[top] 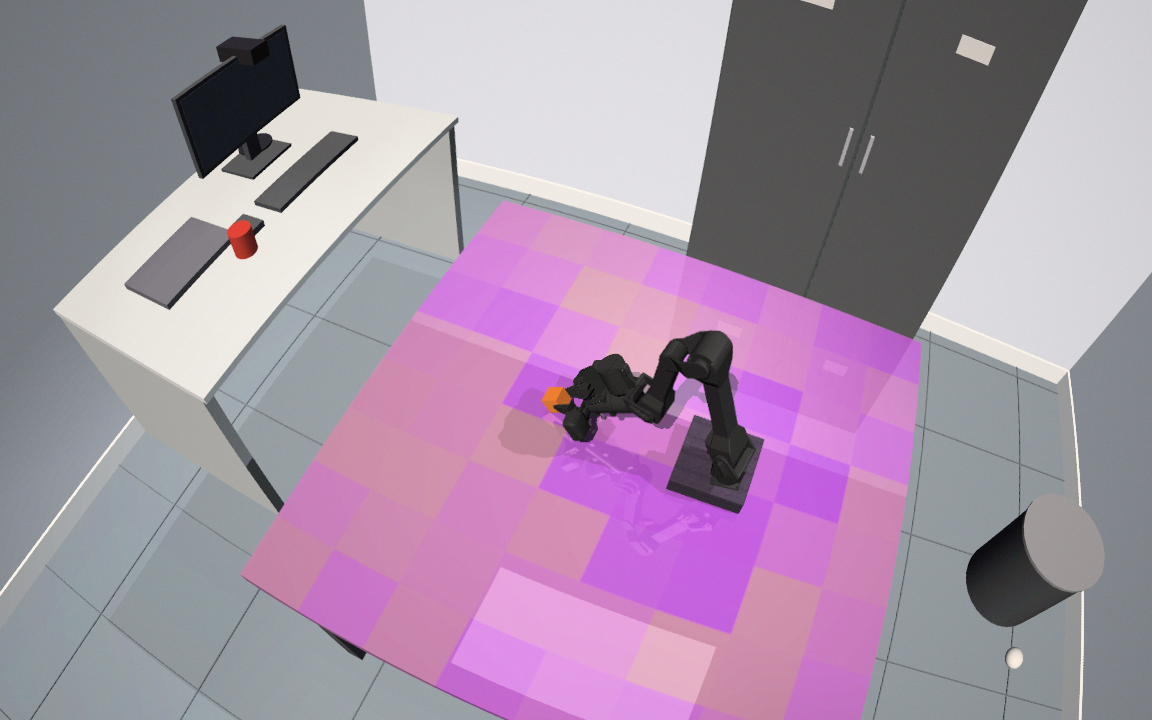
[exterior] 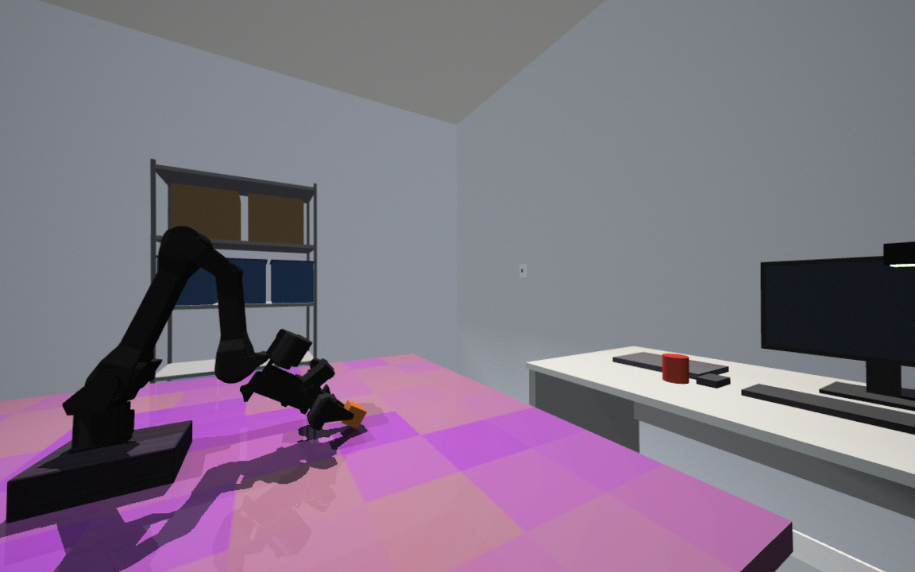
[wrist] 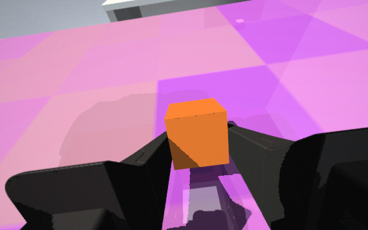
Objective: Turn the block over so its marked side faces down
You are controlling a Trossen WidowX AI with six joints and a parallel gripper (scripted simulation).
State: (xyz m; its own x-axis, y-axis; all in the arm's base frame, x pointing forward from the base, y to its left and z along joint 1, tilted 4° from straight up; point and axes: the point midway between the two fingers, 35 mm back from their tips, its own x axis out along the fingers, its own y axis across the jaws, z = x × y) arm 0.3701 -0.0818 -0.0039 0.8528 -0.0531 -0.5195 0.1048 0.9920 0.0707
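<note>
Now: the orange block 10 mm below my gripper tip.
</note>
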